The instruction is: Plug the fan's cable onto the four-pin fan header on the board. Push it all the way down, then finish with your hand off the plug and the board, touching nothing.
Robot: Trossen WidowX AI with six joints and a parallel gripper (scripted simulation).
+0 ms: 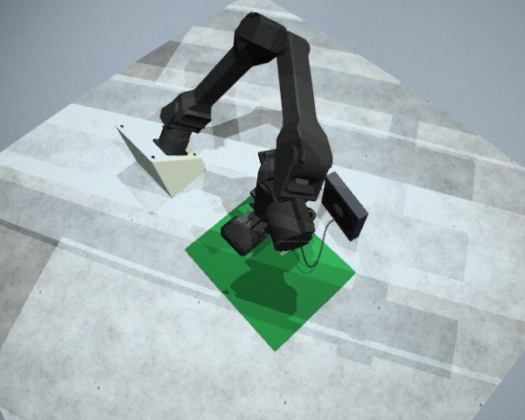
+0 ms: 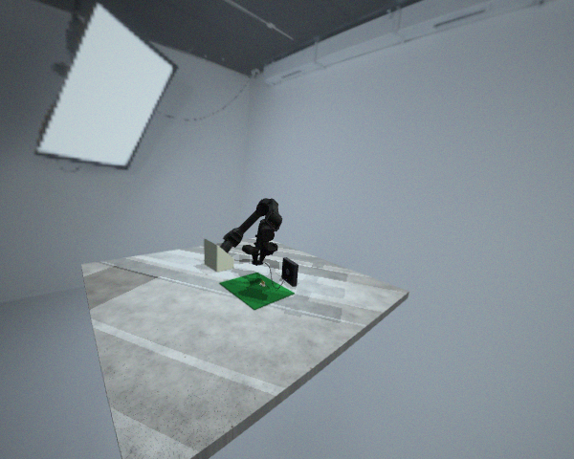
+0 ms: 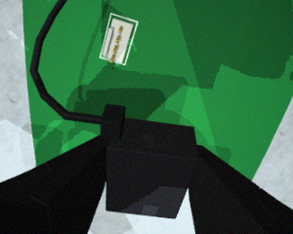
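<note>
My gripper tip is 2 cm to the right of the black cable. Also, from my gripper tip: black plug (1 cm behind); white four-pin fan header (2 cm ahead, 3 cm to the left, 12 cm below); green board (2 cm ahead, 2 cm to the right, 13 cm below).
</note>
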